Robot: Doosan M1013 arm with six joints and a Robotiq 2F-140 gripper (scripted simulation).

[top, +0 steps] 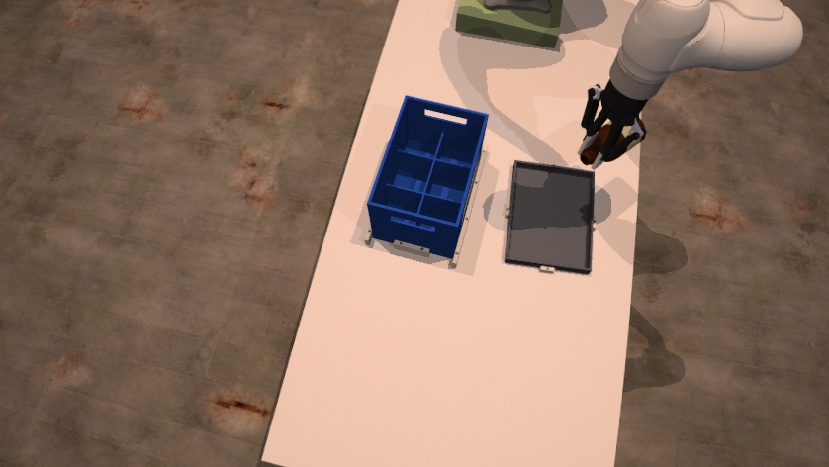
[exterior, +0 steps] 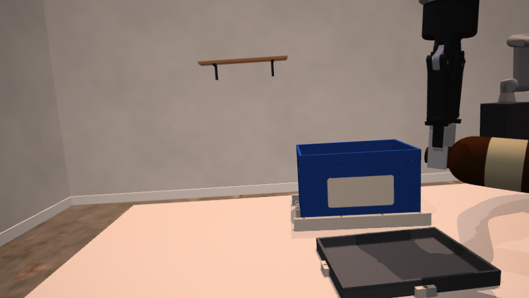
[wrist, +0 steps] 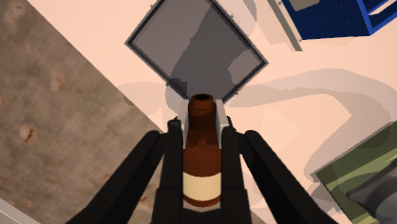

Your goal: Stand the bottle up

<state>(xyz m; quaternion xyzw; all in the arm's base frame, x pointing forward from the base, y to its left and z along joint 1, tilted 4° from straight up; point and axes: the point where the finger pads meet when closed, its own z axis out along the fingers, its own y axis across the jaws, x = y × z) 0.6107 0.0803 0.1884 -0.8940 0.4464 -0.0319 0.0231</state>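
Now: the brown bottle 4 cm to the left of my hand, 3 cm behind it and 2 cm below it. From my hand the other things lie so: blue crate: 33 cm to the right, 13 cm below; then dark grey tray: 21 cm below, 5 cm to the right, 5 cm ahead.
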